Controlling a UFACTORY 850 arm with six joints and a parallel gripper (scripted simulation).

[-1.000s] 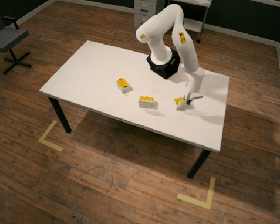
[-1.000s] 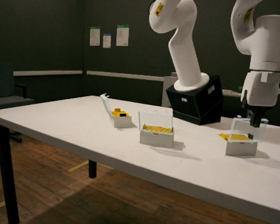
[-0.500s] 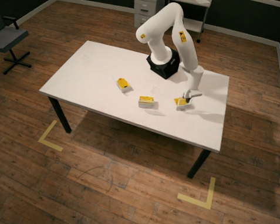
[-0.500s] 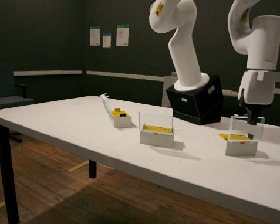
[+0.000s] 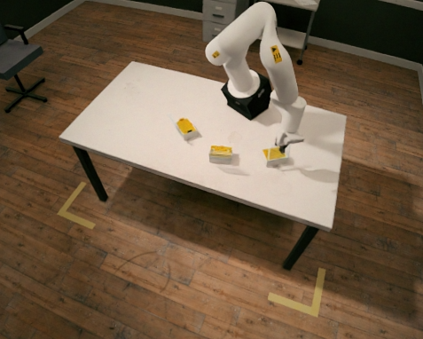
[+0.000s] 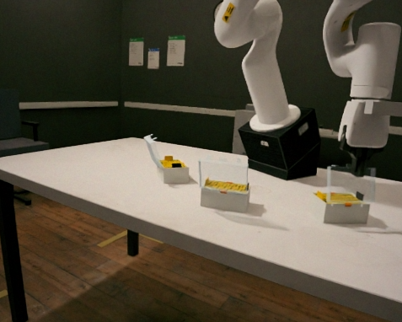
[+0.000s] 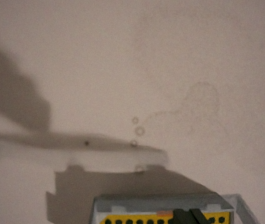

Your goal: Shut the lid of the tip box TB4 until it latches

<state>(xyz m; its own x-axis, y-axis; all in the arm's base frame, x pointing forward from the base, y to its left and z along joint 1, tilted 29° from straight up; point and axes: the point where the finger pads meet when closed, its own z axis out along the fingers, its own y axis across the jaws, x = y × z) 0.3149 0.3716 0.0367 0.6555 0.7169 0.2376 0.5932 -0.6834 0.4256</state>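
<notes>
The clear lid lies 5 cm below my hand, 2 cm behind it and 1 cm to the right of it.
</notes>
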